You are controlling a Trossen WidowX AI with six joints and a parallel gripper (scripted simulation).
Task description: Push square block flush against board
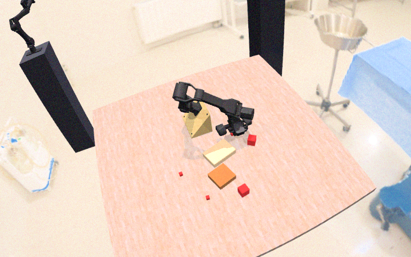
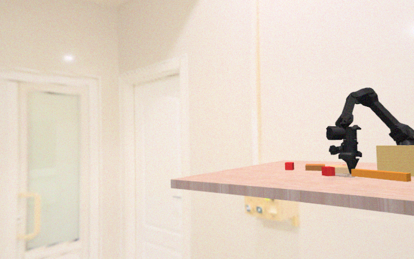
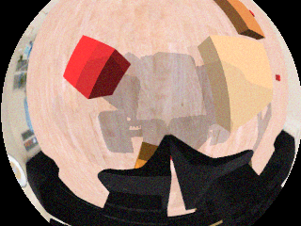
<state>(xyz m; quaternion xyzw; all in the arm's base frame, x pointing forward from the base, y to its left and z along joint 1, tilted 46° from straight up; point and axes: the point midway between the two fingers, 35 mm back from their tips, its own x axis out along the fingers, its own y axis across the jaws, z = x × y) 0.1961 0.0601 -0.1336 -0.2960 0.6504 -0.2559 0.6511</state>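
Now: the tan board 12 cm to the right of my gripper tip, 8 cm ahead of it and 1 cm above it. The rest, counted from my gripper tip: long orange bar: 12 cm behind, 5 cm to the left, 1 cm above; orange square block: 22 cm ahead, 16 cm to the right, 1 cm above.
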